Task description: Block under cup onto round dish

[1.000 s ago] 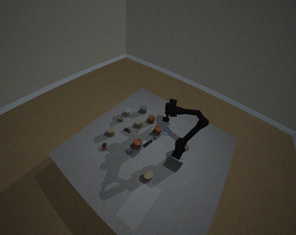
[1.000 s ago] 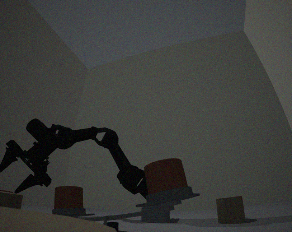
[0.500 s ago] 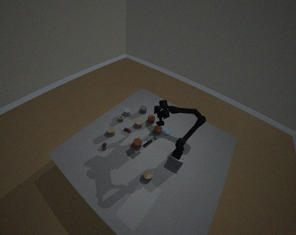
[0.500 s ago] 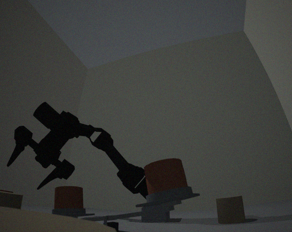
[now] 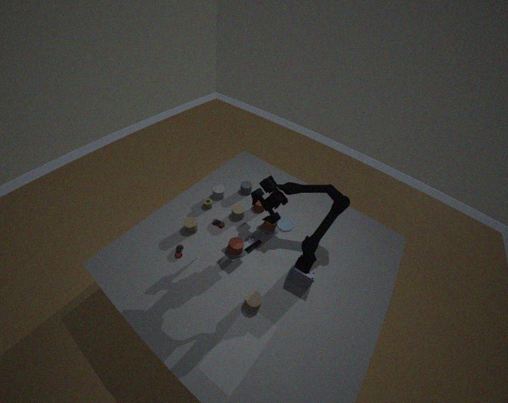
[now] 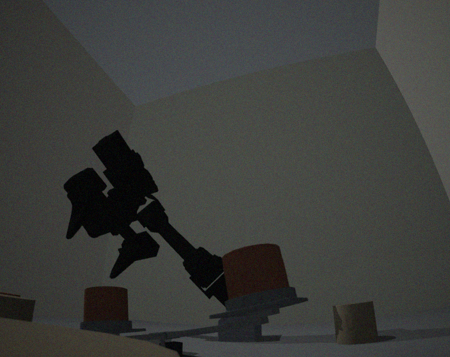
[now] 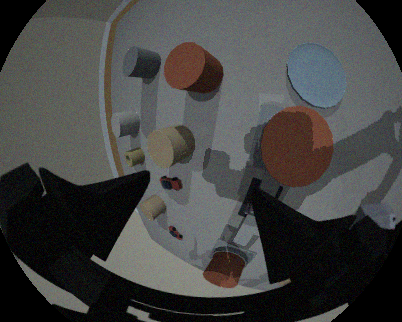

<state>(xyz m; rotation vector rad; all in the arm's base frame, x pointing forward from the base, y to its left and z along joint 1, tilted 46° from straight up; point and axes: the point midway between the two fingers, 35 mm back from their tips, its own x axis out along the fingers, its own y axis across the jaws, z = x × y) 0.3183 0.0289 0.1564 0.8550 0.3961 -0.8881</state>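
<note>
My gripper tip is now 70 mm past the grey block, 30 mm to the left of it and 90 mm above it. Also, from my gripper tip: pale blue round dish 110 mm behind, 130 mm to the right, 120 mm below.
</note>
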